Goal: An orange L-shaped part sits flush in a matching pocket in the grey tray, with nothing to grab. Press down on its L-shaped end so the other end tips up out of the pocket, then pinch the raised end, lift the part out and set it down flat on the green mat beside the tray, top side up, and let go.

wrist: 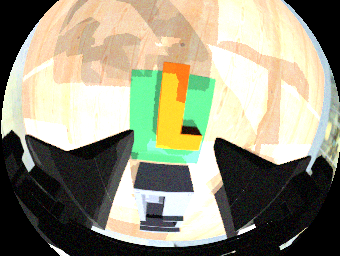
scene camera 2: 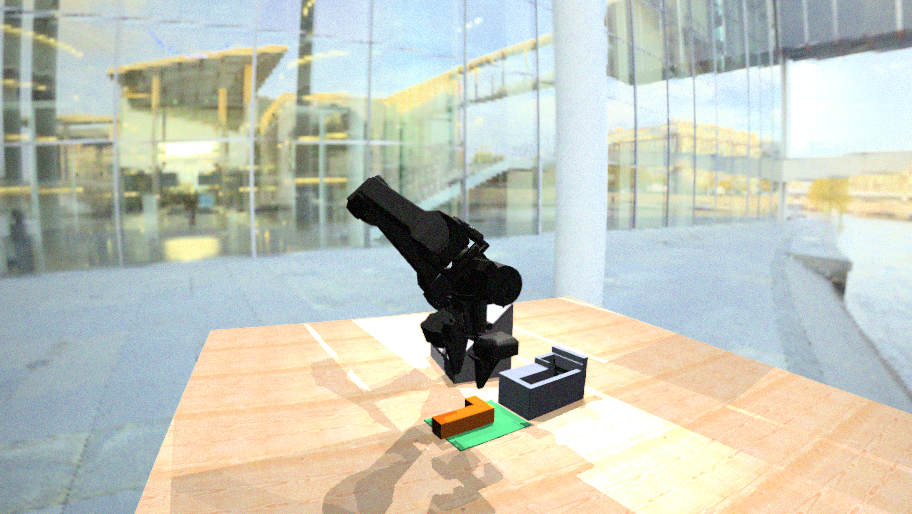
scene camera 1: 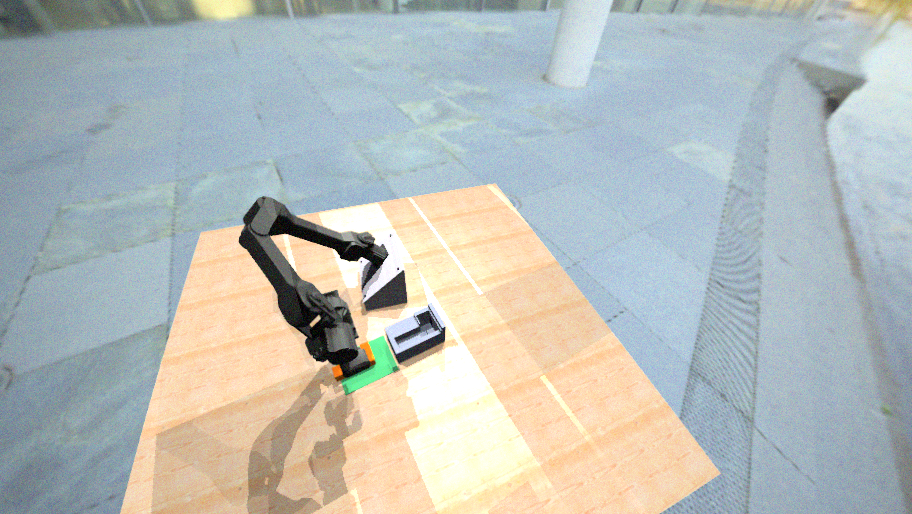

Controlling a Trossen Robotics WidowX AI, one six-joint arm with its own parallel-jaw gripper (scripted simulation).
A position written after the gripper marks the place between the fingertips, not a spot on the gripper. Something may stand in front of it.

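Starting with scene camera 2, there's the gripper (scene camera 2: pixel 468 381), which is open and holds nothing, plus an orange L-shaped part (scene camera 2: pixel 476 413) and a green mat (scene camera 2: pixel 505 422). The wrist view has the orange L-shaped part (wrist: pixel 171 133), the green mat (wrist: pixel 145 86) and the gripper (wrist: pixel 175 139). In scene camera 1 you'd get the gripper (scene camera 1: pixel 352 352) and the green mat (scene camera 1: pixel 386 365).
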